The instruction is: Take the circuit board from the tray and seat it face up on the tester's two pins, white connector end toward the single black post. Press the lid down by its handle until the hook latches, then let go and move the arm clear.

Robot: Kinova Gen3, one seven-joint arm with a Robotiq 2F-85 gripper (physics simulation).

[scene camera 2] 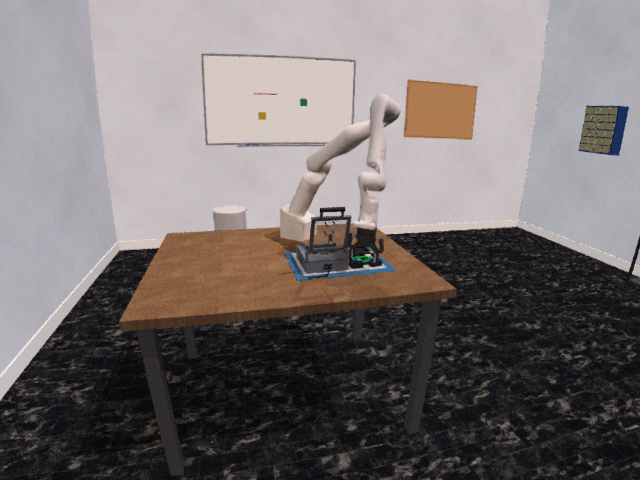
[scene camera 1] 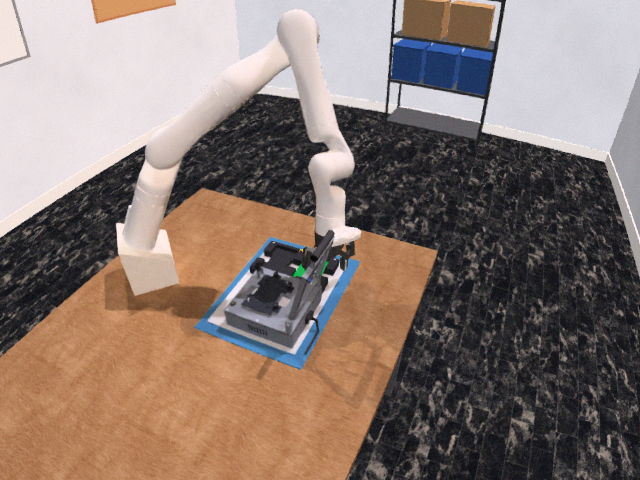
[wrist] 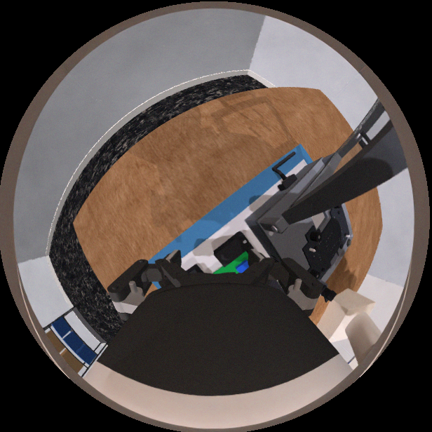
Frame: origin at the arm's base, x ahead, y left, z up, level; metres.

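Seen in the pictures: gripper, fingertip midpoint: [scene camera 2: 363,259] [scene camera 1: 328,274]; arm's base, origin of the base link: [scene camera 2: 296,211] [scene camera 1: 139,241].
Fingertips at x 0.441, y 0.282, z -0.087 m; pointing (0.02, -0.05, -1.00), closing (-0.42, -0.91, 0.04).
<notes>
Pixels of each thing's top centre, then the offset from my fingertips to it. "spot": a spot on its surface instead. Level surfaces: height alone.
- green circuit board, middle of its top: [scene camera 1: 310,268] [scene camera 2: 362,257] dx -0.063, dy +0.004, dz -0.013 m
- grey tester, surface spot: [scene camera 1: 284,330] spot: dx +0.041, dy -0.232, dz +0.019 m
- blue mat, its level: dz -0.038 m
- brown table, its level: dz -0.040 m
- black hook, middle of its top: [scene camera 1: 255,261] dx -0.139, dy -0.129, dz +0.065 m
The green circuit board [scene camera 1: 301,270] [scene camera 2: 361,259] [wrist: 230,265] lies among the black tray parts [scene camera 1: 330,266] [wrist: 232,247], partly hidden by the lid and fingers. My gripper [scene camera 2: 367,253] [wrist: 214,257] is open, low over the board, with its fingers spread on either side and nothing held. The grey tester [scene camera 1: 284,330] [scene camera 2: 323,262] stands beside the tray. Its black nest plate [scene camera 1: 268,289] [wrist: 327,245] carries small pins and posts and no board. The lid [scene camera 1: 298,299] [scene camera 2: 330,218] [wrist: 345,185] stands raised, with its black handle [scene camera 1: 321,245] [scene camera 2: 332,209] at the top. The board's connector end cannot be made out.
The raised lid stands close to the gripper in scene camera 1. A black cable [scene camera 1: 316,330] [wrist: 285,160] comes off the tester's side. A blue mat [scene camera 1: 336,297] [wrist: 200,235] lies beneath on the brown table [scene camera 1: 155,387] [scene camera 2: 232,279]. The black hook [scene camera 1: 256,265] [wrist: 327,295] is at the tester's edge opposite the lid.
</notes>
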